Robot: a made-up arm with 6 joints.
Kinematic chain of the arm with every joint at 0, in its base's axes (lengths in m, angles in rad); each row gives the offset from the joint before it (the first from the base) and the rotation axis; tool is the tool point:
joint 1: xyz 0 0 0.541 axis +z
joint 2: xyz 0.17 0 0 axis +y
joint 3: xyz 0 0 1.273 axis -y
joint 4: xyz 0 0 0.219 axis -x
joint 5: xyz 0.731 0 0 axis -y
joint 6: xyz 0.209 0 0 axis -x
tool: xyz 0 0 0
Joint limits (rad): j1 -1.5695..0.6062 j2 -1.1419..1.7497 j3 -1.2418..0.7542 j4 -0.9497..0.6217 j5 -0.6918..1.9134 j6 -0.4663..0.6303
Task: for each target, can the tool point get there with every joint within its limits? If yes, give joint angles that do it. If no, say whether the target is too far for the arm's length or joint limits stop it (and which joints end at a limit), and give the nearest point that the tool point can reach.
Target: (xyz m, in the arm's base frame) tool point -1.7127 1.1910 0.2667
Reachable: no: joint limits stop it (at a limit: joint 2, joint 3, joint 5) | nearest point -1.3078 0.9094 1.5636 | short by 1.388 m
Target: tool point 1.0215 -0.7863 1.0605
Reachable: yes | joints -0.6691 0.3510 -0.6407 -0.7333 -0.1206 0.0490
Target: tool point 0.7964 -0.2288 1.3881
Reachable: yes | joints -0.2737 -0.1707 -0.9602 -0.0433 0.5845 -0.1033
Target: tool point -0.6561 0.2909 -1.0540
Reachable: no: joint limits stop it (at a limit: joint 1, joint 2, joint 4) | nearest point -0.0833 -0.6769 -0.2809 | short by 1.365 m
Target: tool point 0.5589 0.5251 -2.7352
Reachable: no: too far | nearest point 0.9935 0.7010 -0.6351 | short by 2.152 m
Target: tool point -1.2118 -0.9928 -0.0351
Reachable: no: joint limits stop it (at a limit: joint 1, joint 4) | nearest point -0.1687 -0.9914 -0.0351 | short by 1.043 m
